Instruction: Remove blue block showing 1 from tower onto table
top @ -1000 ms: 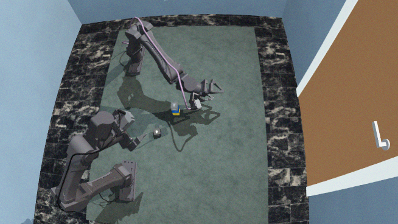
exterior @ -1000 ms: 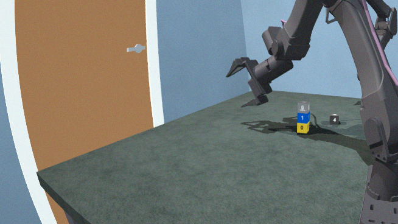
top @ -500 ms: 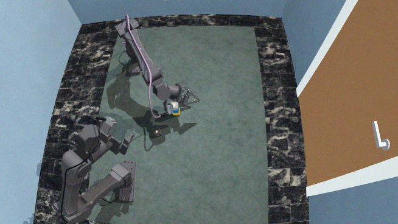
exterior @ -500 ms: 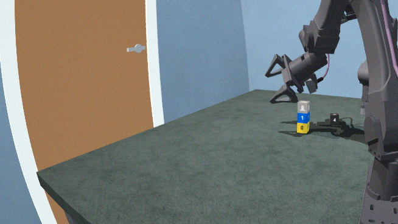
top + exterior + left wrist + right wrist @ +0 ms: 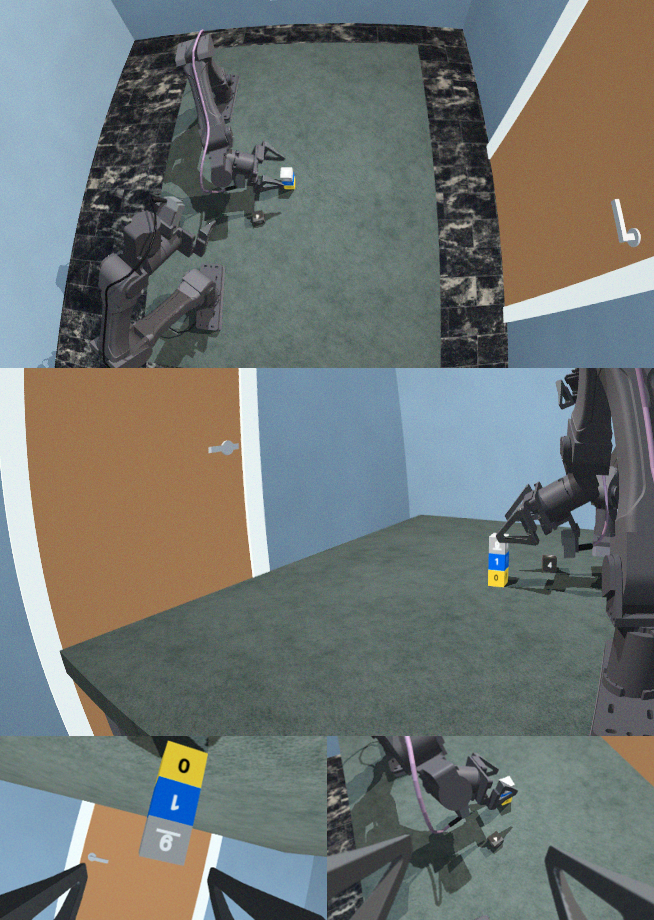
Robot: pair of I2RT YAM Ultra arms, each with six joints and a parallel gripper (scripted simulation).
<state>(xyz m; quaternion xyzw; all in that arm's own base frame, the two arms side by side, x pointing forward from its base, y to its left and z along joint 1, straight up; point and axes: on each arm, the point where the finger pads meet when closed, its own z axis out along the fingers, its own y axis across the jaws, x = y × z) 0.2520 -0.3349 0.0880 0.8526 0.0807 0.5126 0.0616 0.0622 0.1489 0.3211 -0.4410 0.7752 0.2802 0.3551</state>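
Now: left hand 30 mm above the white block and 10 mm short of it. The rest, counted from my left hand: yellow block marked 0: 90 mm below, 10 mm ahead; then blue block showing 1: 60 mm below, 10 mm ahead; then small dark block showing 4: 110 mm to the right, 90 mm below, 80 mm behind.
My right gripper is now 170 mm short of the blue block showing 1, 210 mm to the right of it and 300 mm above it. Also, from my right hand: yellow block marked 0 (170 mm ahead, 210 mm to the left, 330 mm below); then white block (170 mm ahead, 210 mm to the left, 270 mm below); then small dark block showing 4 (70 mm ahead, 100 mm to the left, 330 mm below).
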